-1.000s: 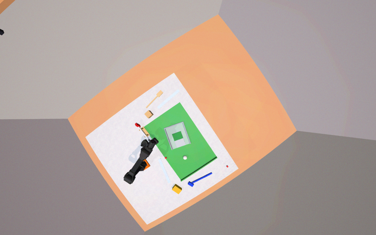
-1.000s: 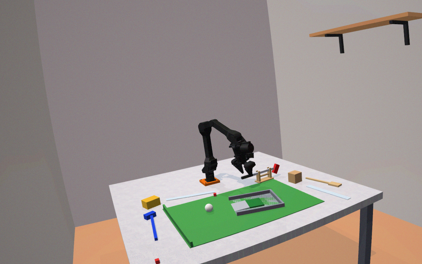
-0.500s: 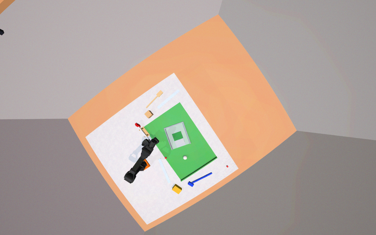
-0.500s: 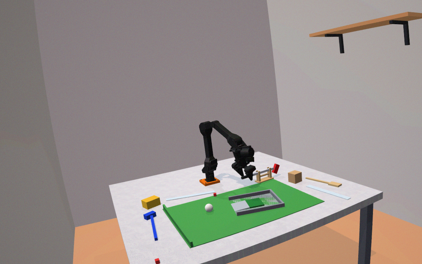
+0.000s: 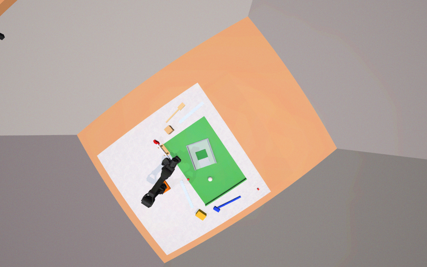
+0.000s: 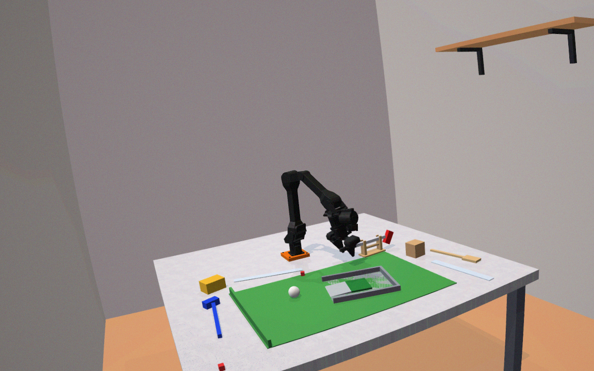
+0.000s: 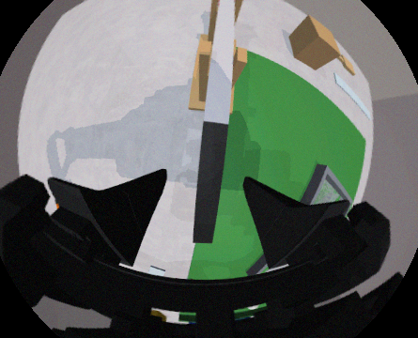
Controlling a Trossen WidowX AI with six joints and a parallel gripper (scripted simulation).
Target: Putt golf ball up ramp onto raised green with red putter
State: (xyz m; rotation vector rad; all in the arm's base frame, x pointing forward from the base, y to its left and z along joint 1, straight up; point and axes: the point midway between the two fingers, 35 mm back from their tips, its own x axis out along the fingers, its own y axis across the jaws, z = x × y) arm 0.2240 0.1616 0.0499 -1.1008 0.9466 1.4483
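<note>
Right now the red putter is 2 cm behind my gripper tip, 11 cm to the left of it and 3 cm above it. Round my gripper tip: wooden cube 13 cm ahead, 27 cm to the left; then white golf ball 22 cm ahead, 33 cm to the right, 1 cm below; then yellow block 5 cm behind, 60 cm to the right, 1 cm below.
</note>
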